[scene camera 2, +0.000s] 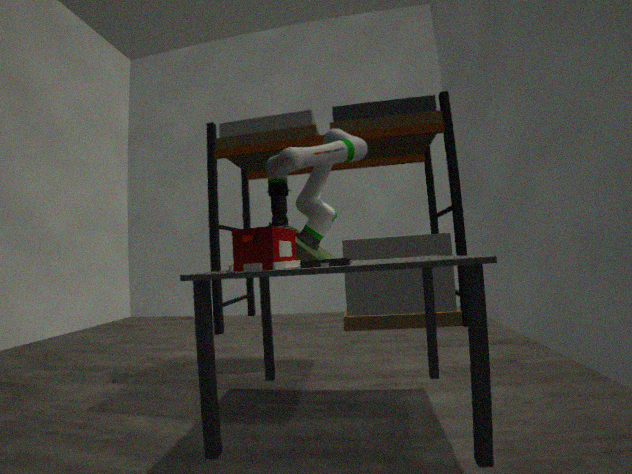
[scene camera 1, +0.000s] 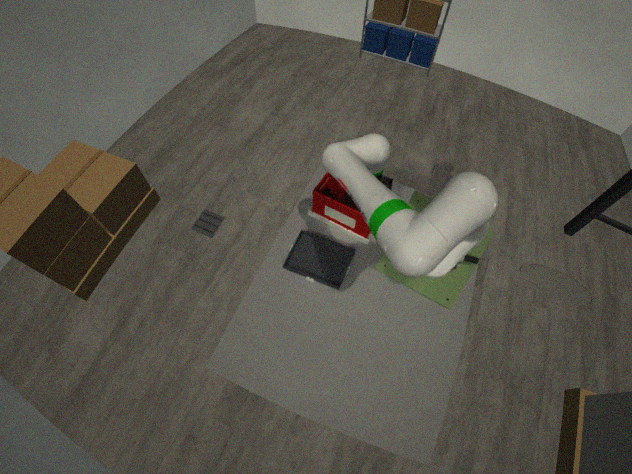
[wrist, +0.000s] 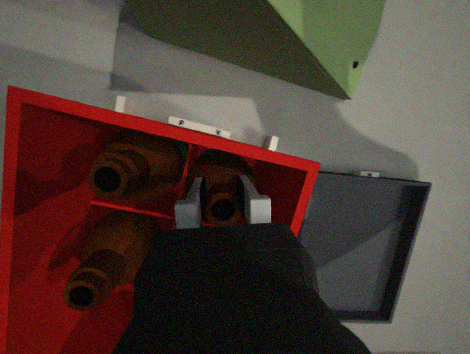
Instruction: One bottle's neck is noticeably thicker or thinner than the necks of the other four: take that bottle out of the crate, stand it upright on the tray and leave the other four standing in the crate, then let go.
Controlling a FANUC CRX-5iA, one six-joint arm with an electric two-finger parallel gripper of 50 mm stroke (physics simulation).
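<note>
My gripper is shut on the neck of a brown bottle, which stands in the crate's compartment nearest the tray. This neck looks narrower than those of two other brown bottles, one at upper left and one at lower left in the wrist view. The remaining bottles are hidden by the gripper body. The red crate stands on the table. In scene camera 2 the gripper points down into it, its fingertips hidden. The dark tray lies beside the crate and holds no bottle.
Crate walls and dividers stand close around the fingers. White blocks sit at the crate's foot. The arm's green base plate is near the crate and tray. The arm hides part of the crate in scene camera 1.
</note>
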